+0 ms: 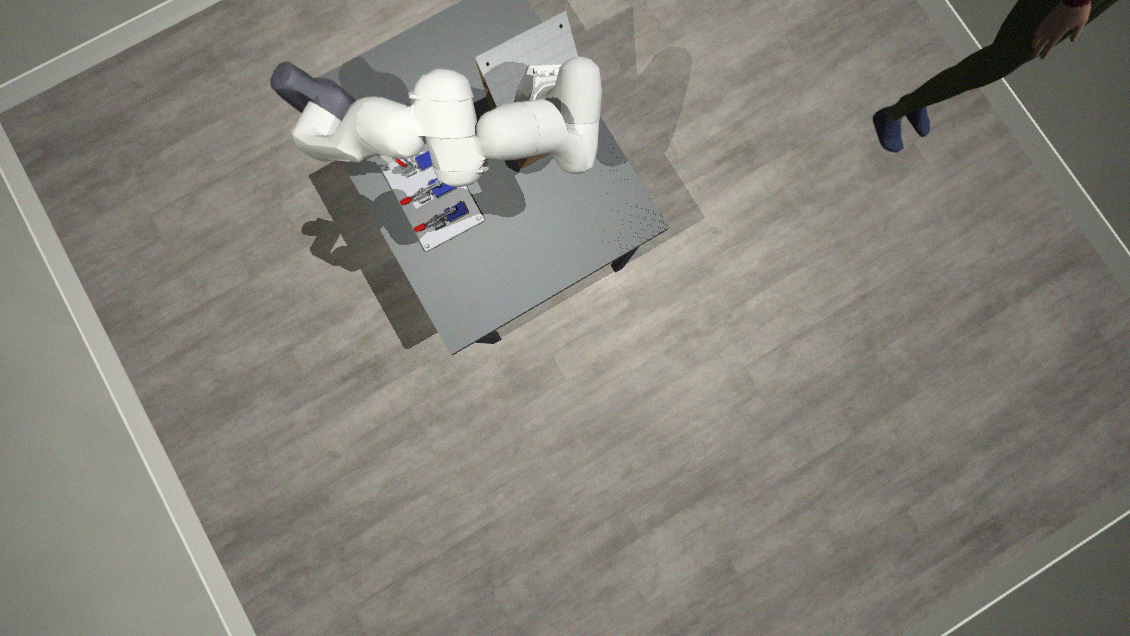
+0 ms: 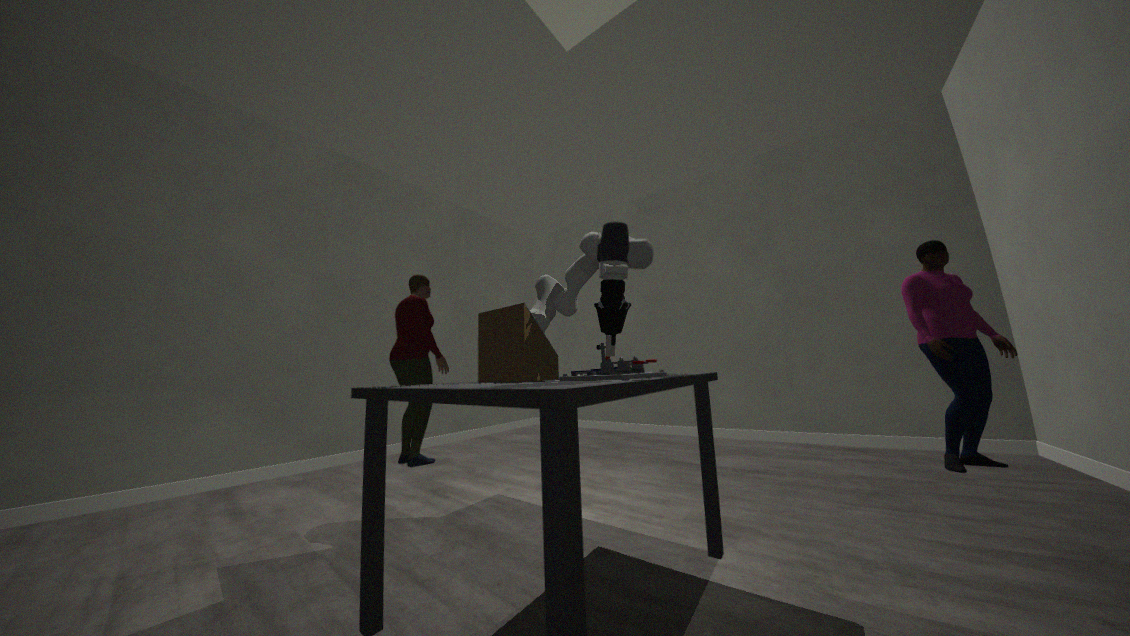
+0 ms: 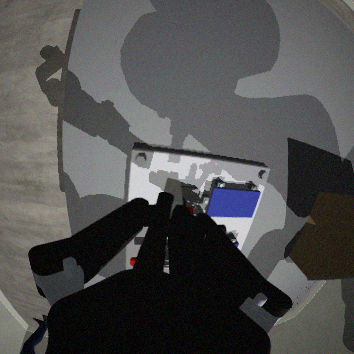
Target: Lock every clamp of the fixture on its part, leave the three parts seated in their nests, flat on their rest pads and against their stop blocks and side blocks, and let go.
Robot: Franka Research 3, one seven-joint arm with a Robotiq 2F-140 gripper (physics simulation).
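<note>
The white fixture plate (image 1: 473, 223) (image 3: 140, 175) lies on the grey table (image 1: 521, 269) (image 2: 537, 389) near its left edge. It carries three toggle clamps with red handles in a row; the nearest two handles (image 1: 405, 201) (image 1: 419, 226) show from above. Blue parts (image 1: 443, 188) (image 1: 460, 207) sit in their nests; the far blue part (image 1: 424, 160) (image 3: 232, 202) lies flat in its nest. My gripper (image 3: 170, 189) (image 2: 608, 350) is shut and empty. It points straight down onto the far clamp beside that part. The clamp's lever is mostly hidden under my fingers.
A brown box (image 2: 513, 347) (image 3: 326, 239) stands on the table by the arm's base. A person in red (image 2: 414, 332) stands behind the table. A person in magenta (image 2: 947, 316) (image 1: 947, 78) walks at the right.
</note>
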